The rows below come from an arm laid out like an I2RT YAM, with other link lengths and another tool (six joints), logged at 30 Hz.
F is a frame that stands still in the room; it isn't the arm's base.
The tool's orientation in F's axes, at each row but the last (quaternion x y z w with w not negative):
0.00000, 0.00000, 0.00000, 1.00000
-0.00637, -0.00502, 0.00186, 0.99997
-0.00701, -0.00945, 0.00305, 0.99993
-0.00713, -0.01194, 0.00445, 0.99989
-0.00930, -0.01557, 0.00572, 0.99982
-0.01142, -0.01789, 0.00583, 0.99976
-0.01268, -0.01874, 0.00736, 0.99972
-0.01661, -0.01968, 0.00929, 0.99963
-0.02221, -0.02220, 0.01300, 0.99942
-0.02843, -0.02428, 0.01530, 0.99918
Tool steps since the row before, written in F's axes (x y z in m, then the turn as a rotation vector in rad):
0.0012, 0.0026, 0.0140, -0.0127, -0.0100, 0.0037
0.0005, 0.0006, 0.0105, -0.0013, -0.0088, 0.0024
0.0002, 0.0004, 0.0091, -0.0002, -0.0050, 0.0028
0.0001, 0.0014, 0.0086, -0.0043, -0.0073, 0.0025
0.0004, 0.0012, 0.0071, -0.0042, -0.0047, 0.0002
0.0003, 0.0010, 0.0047, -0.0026, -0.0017, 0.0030
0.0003, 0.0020, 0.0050, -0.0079, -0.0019, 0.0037
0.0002, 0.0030, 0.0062, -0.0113, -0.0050, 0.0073
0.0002, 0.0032, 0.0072, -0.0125, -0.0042, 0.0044
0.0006, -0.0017, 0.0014, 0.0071, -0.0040, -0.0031
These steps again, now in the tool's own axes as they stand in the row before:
0.0012, 0.0026, 0.0140, -0.0127, -0.0100, 0.0037
0.0006, 0.0005, 0.0105, -0.0013, -0.0088, 0.0023
0.0004, 0.0003, 0.0091, -0.0002, -0.0050, 0.0027
0.0003, 0.0013, 0.0086, -0.0043, -0.0073, 0.0025
0.0006, 0.0011, 0.0071, -0.0042, -0.0047, 0.0002
0.0005, 0.0009, 0.0047, -0.0025, -0.0017, 0.0031
0.0005, 0.0019, 0.0050, -0.0078, -0.0019, 0.0039
0.0005, 0.0028, 0.0063, -0.0111, -0.0050, 0.0076
0.0006, 0.0029, 0.0073, -0.0124, -0.0041, 0.0048
0.0006, -0.0018, 0.0013, 0.0068, -0.0040, -0.0037

